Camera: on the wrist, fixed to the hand. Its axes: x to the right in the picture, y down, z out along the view.
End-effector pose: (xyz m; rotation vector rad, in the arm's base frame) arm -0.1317 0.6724 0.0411 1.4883 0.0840 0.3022
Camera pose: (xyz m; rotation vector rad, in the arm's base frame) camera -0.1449 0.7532 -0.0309 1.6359 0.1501 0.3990
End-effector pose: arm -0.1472 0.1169 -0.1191 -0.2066 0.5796 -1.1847
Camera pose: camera -0.2465 0.1067 -0.1629 -0.0091 0.5590 -1.1993
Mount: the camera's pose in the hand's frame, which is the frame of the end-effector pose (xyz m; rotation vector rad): -0.0018 -0.0649 -0.0876 0.1589 0.0858 0.0397
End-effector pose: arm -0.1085 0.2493 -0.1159 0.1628 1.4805 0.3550
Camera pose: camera -0.1867 0.1783 -0.1431 0.3075 1.5924 0.2790
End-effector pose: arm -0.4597 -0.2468 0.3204 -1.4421 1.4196 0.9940
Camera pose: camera -0.3974 -0.3303 0.3524 -1.3581 1.5585 0.8321
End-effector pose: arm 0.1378 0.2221 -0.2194 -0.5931 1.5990 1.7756
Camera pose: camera 0.1778 0.1374 -0.2752 -0.5723 1.8024 1.6516
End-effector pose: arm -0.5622 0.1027 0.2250 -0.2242 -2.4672 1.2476
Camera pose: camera -0.5249 0.1287 0.3241 -0.2795 -2.2887 1.4124
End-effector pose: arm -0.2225 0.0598 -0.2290 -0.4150 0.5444 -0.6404
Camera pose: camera -0.3045 -0.0034 -0.2632 -0.2276 0.5774 -0.6603
